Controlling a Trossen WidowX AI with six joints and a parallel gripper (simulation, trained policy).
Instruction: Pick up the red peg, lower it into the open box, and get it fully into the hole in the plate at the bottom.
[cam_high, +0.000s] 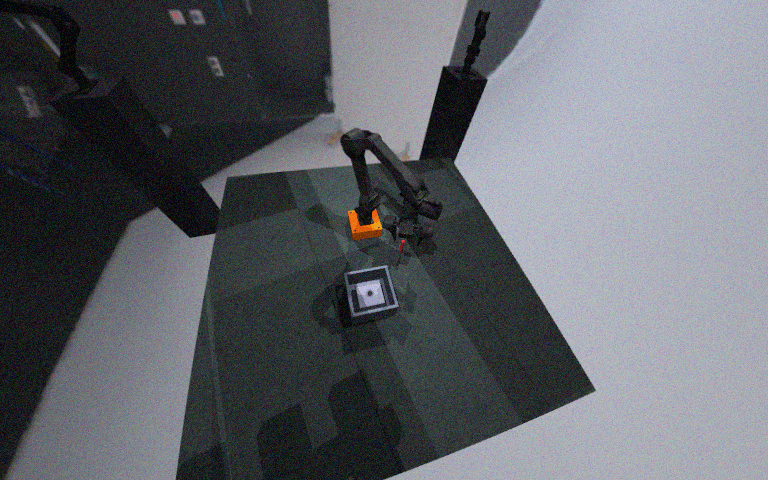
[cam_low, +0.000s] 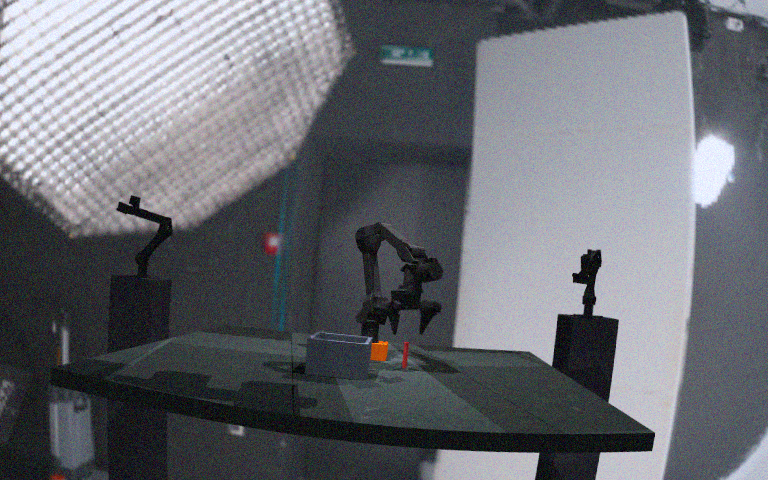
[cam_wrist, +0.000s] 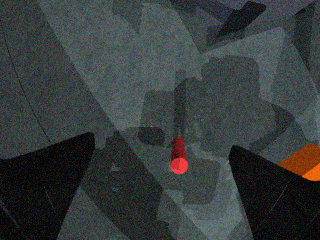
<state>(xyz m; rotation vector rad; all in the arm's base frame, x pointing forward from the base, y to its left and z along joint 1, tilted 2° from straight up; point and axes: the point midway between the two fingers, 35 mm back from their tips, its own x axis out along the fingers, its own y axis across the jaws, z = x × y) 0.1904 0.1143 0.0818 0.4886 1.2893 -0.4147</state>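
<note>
My gripper tip is now 3 cm past the red peg and 7 cm above it. The rest, counted from my gripper tip: grey box: 15 cm ahead, 19 cm to the right, 8 cm below.
</note>
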